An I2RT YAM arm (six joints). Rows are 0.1 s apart.
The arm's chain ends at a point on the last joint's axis. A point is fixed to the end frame.
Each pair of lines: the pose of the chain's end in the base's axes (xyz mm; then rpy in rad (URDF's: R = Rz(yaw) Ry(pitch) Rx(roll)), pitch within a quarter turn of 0, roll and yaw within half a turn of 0), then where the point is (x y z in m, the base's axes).
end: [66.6, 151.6, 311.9, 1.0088, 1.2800, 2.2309]
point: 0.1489 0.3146 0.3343
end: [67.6, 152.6, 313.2, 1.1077, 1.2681, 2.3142]
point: 0.1523 0.3149 0.3315
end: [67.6, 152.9, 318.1, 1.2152, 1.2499, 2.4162]
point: 0.1530 0.3153 0.3316
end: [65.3, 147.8, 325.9, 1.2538, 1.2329, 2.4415]
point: 0.1528 0.3092 0.3379
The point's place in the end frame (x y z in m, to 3 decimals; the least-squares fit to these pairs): 0.001 -0.019 0.183
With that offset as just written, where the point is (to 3 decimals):
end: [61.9, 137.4, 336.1, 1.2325, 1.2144, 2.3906]
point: 0.154 0.296 0.350
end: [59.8, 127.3, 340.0, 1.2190, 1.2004, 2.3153]
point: 0.162 0.279 0.355
